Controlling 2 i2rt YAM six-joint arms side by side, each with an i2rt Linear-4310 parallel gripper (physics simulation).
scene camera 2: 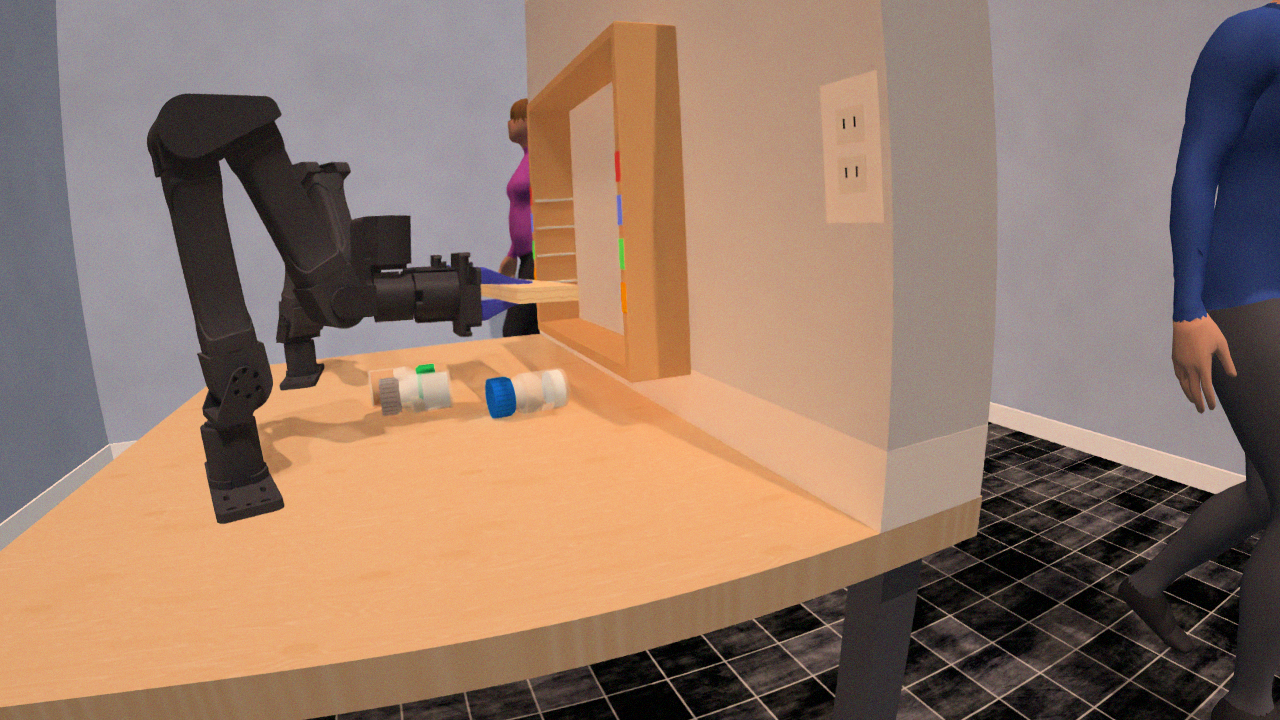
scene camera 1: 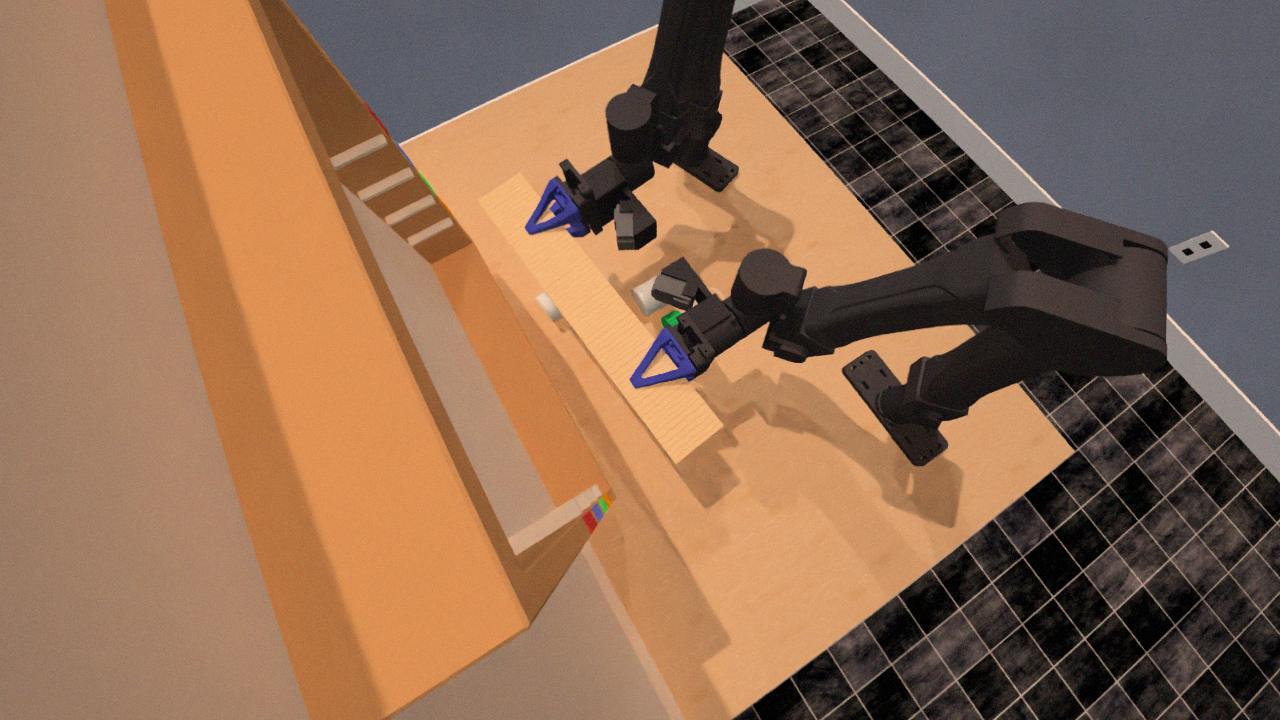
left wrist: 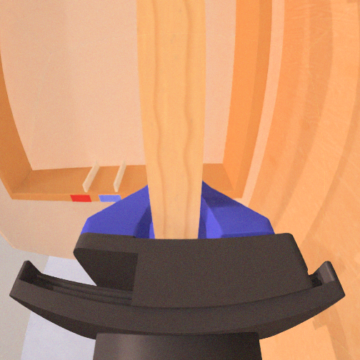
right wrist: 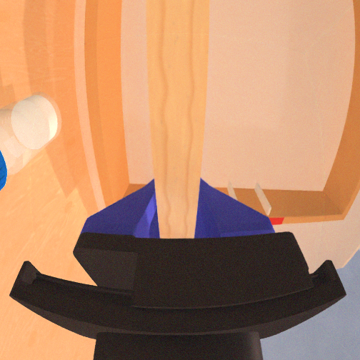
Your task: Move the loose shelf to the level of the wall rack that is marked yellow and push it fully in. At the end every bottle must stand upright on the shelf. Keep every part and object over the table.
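The loose shelf [scene camera 1: 586,284] [scene camera 2: 556,292] [left wrist: 172,100] [right wrist: 180,100] is held roughly flat above the table, in front of the wall rack [scene camera 1: 358,402] [scene camera 2: 657,197] [left wrist: 252,100] [right wrist: 102,100]. The rack's lowest mark, orange-yellow [scene camera 2: 623,298], looks about level with it in scene camera 2. My left gripper [scene camera 1: 637,383] [left wrist: 177,181] is shut on the shelf. My right gripper [scene camera 1: 529,231] [right wrist: 177,180] is shut on it too. A blue-capped bottle [scene camera 2: 528,394] [right wrist: 32,122] and a grey-capped bottle [scene camera 2: 420,391] lie on the table. A green cap [scene camera 1: 671,318] [scene camera 2: 425,368] shows behind; its bottle is mostly hidden.
The rack's side carries red [scene camera 2: 617,165], blue [scene camera 2: 619,210] and green [scene camera 2: 622,253] marks above the lowest one. Pale ledges [scene camera 1: 386,183] line its inner side. The wall [scene camera 2: 769,295] stands behind the rack. The table [scene camera 2: 483,537] lies below both arms and the bottles.
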